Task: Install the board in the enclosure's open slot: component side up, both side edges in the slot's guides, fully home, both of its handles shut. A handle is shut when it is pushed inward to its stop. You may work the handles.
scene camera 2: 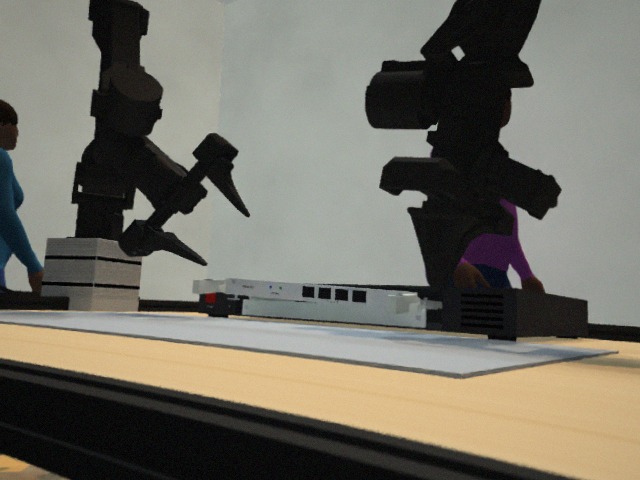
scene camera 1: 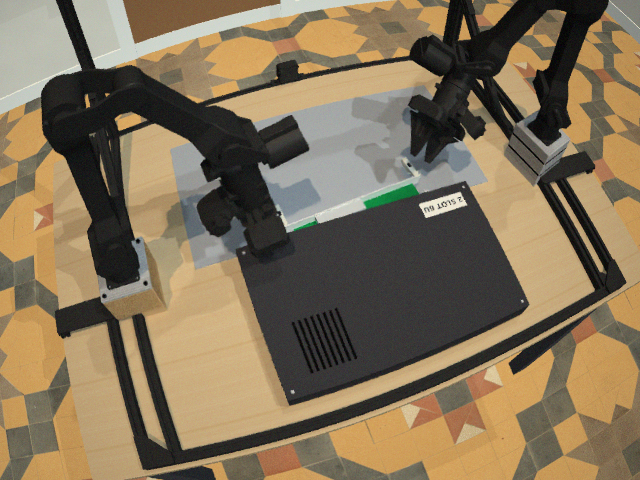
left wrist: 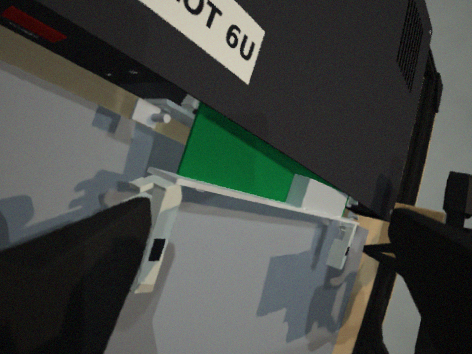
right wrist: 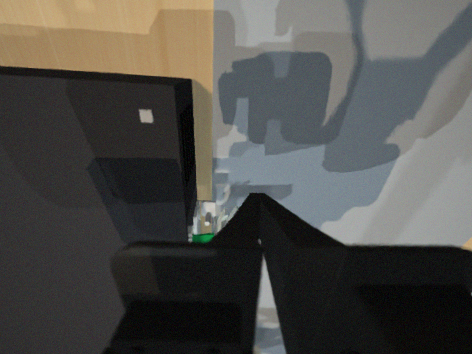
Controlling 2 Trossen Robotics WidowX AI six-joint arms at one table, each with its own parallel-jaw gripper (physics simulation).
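Places are measured from the left arm's base along level axes (x ahead, y left, z up), in metres.
Pixels of known places: left gripper, fingertip midpoint: (scene camera 2: 227, 240) (scene camera 1: 420, 159) (left wrist: 272, 216); right gripper, fingertip midpoint: (scene camera 2: 437, 290) (scene camera 1: 262, 220) (left wrist: 363, 248) (right wrist: 256, 199); left arm's base at its link origin: (scene camera 2: 97, 242) (scene camera 1: 544, 131); right arm's base at its link origin: (scene camera 1: 121, 268).
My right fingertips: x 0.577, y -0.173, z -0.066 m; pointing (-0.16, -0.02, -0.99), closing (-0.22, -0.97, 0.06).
Note:
For each thing: its middle in the pictures, then the offset to it from my right fingertips. "spot": a spot on its surface instead. Level surfaces: height alone.
- dark enclosure at the middle of its body: (left wrist: 334, 24) (scene camera 2: 381, 307) (right wrist: 77, 303) (scene camera 1: 387, 282) dz -0.018, dx -0.109, dy +0.207 m
- end at a spot on its surface: (left wrist: 162, 220) (scene camera 2: 215, 279) (scene camera 1: 413, 169) spot: dz +0.006, dx -0.284, dy +0.066 m
- handle at the middle of its body: (scene camera 2: 397, 304) (left wrist: 338, 253) dz -0.014, dx -0.036, dy -0.003 m
- grey mat at its surface level: dz -0.041 m
- pale lower panel at a spot on its surface: (scene camera 2: 330, 312) spot: dz -0.027, dx -0.133, dy +0.077 m
- red switch at a spot on its surface: (left wrist: 34, 24) (scene camera 2: 210, 295) spot: dz -0.013, dx -0.334, dy +0.135 m
The green board (scene camera 1: 390, 196) (left wrist: 230, 160) (right wrist: 202, 238) lies partly in the dark enclosure (scene camera 1: 387, 268) (scene camera 2: 547, 312) (left wrist: 325, 100) (right wrist: 75, 150). Its white front panel (scene camera 2: 289, 291) stands out askew, farther at the right end in scene camera 1. The handle at that end (scene camera 1: 410, 166) (scene camera 2: 206, 285) (left wrist: 162, 220) is swung outward. The other handle (scene camera 2: 408, 302) (left wrist: 340, 250) also points outward; the right gripper mostly hides it in the right wrist view. My left gripper (scene camera 1: 422, 158) (scene camera 2: 227, 240) (left wrist: 272, 216) is open, one finger beside the first handle. My right gripper (scene camera 2: 439, 284) (right wrist: 256, 199) is shut and empty, low near the second handle.
A grey mat (scene camera 1: 330, 139) (scene camera 2: 361, 343) lies in front of the enclosure's open side. A pale lower panel (scene camera 2: 330, 312) shows under the board's panel. A red switch (scene camera 2: 210, 298) (left wrist: 34, 24) is on the enclosure's front. A dark frame rail (scene camera 1: 361, 403) borders the table.

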